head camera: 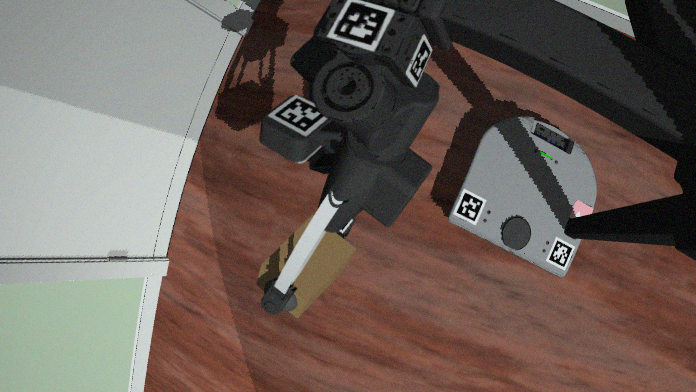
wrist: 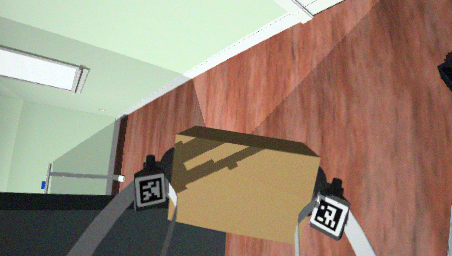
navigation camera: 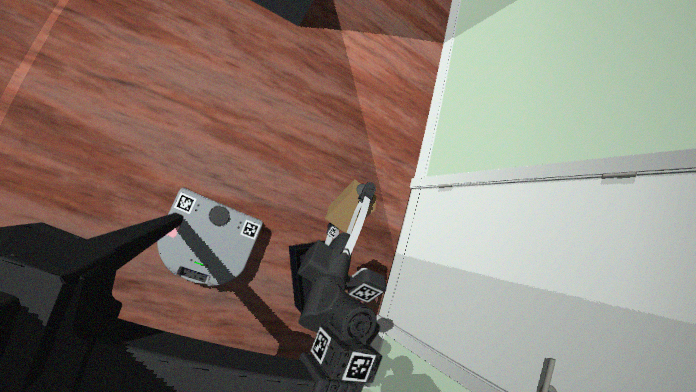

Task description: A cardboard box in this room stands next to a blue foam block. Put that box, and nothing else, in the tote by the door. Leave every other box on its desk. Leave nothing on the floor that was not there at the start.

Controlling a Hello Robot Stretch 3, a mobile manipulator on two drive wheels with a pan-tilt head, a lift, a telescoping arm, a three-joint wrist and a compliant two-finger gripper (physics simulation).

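Pixels of known places: gripper, fingertip midpoint: (head camera: 301, 275) (navigation camera: 352, 202); robot's base, origin of the base link: (head camera: 515, 232) (navigation camera: 218, 214).
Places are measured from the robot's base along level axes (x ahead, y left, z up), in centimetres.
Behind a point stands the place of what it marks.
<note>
The cardboard box (head camera: 327, 267) {x 12.6, y -18.4, z 76.2 cm} (navigation camera: 344, 206) {x 13.3, y -18.7, z 77.0 cm} (wrist: 250, 200) is tan and sits between the two fingertips, held above the wooden floor. My gripper (wrist: 241, 171) {x 15.4, y -21.4, z 73.9 cm} is shut on it, with one fingertip against each side in the wrist view. In the head and navigation views the near finger crosses the box and the other fingertip is hidden behind it. A white door (head camera: 90, 185) {x 34.0, y -94.4, z 46.6 cm} (navigation camera: 540, 240) {x 31.9, y -94.6, z 79.7 cm} stands beside the arm. The blue foam block does not show, and I cannot identify the tote in any view.
My base (head camera: 530, 190) {x -9.7, y -0.8, z 16.0 cm} (navigation camera: 215, 245) {x -10.5, y -3.1, z 16.0 cm} stands on the floor beside the arm. A pale green wall (head camera: 65, 330) {x 79.9, y -92.1, z 45.8 cm} (navigation camera: 565, 90) {x 95.0, y -90.7, z 83.0 cm} (wrist: 130, 30) adjoins the door. A dark surface (wrist: 100, 230) lies at the wrist view's lower left, and a dark object (wrist: 446, 71) at its right edge. Another dark shape (navigation camera: 286, 9) {x 101.8, y 16.0, z 7.0 cm} is at the navigation view's top.
</note>
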